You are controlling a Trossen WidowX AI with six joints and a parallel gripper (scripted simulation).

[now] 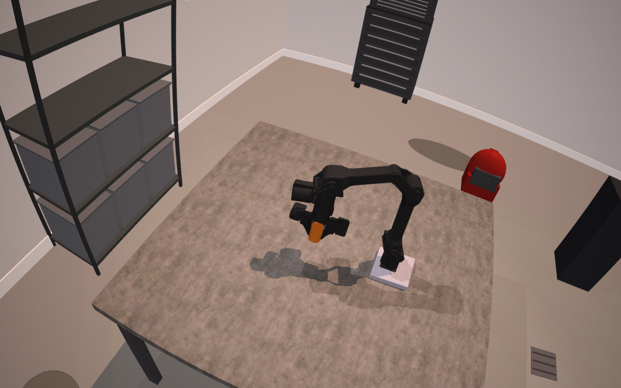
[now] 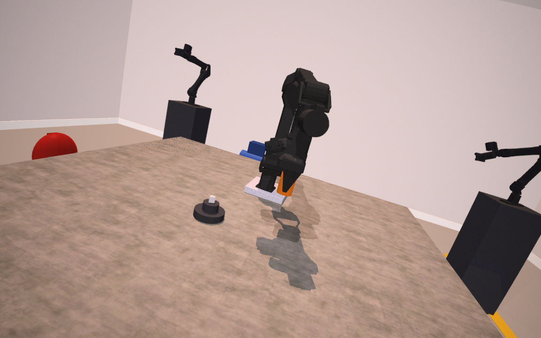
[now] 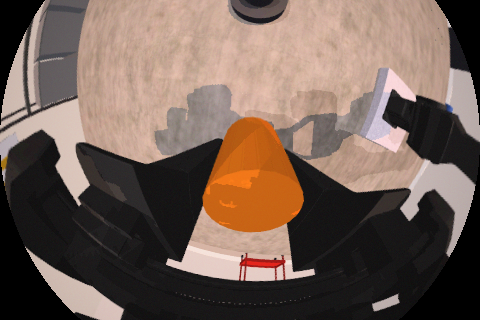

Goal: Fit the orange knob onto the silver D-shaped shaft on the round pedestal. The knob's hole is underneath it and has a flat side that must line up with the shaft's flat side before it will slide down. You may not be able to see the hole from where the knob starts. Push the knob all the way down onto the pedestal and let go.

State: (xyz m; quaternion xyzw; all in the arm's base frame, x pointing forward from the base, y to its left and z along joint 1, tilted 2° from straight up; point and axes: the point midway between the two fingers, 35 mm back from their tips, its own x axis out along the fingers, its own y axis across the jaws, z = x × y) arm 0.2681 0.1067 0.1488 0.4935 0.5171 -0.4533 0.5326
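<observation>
Now: the round pedestal 40 mm ahead of my gripper tip, 180 mm to the right of it and 100 mm below it. Also, from my gripper tip: orange knob (30 mm above).
</observation>
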